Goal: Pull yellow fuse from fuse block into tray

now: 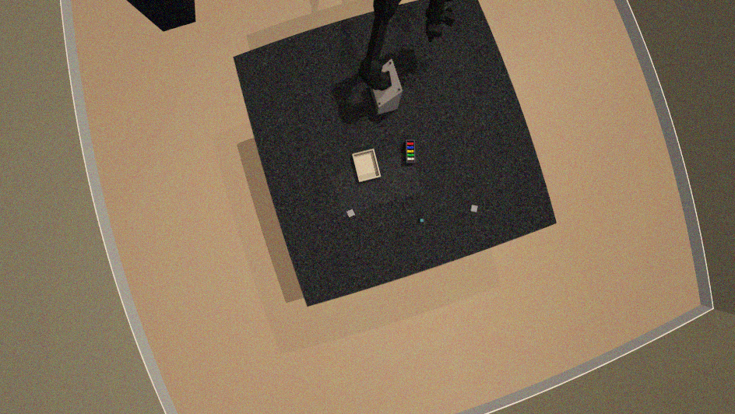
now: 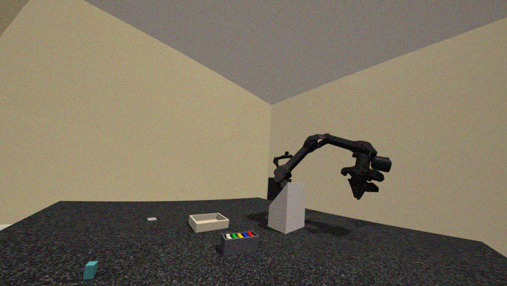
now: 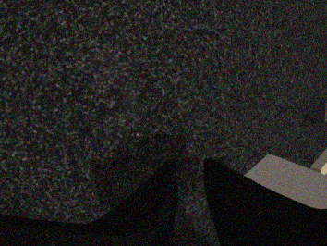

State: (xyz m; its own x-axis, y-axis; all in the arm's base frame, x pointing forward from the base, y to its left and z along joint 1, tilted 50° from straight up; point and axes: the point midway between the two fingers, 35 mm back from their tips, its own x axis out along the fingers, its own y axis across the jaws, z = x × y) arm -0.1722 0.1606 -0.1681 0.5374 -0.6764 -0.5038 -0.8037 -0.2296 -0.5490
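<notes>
Right now the yellow fuse is 45 cm ahead of my gripper tip, 16 cm to the right of it and 12 cm below it. Round my gripper tip: red fuse: 42 cm ahead, 15 cm to the right, 12 cm below; green fuse: 47 cm ahead, 16 cm to the right, 12 cm below; blue fuse: 43 cm ahead, 16 cm to the right, 12 cm below.
</notes>
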